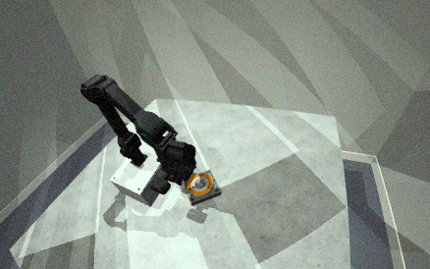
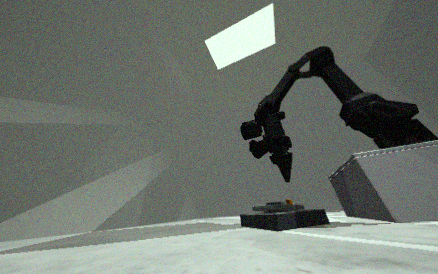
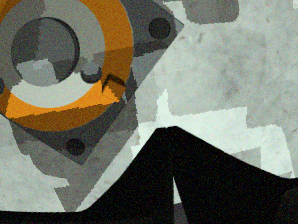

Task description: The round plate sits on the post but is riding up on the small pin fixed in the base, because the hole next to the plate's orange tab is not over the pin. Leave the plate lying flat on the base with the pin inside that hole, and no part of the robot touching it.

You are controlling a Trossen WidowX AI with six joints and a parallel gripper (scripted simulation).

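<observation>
The round orange plate is 3 cm ahead of my gripper tip, 4 cm to the left of it and 5 cm below it. Round my gripper tip: dark grey square base: 4 cm ahead, 6 cm to the left, 7 cm below.
</observation>
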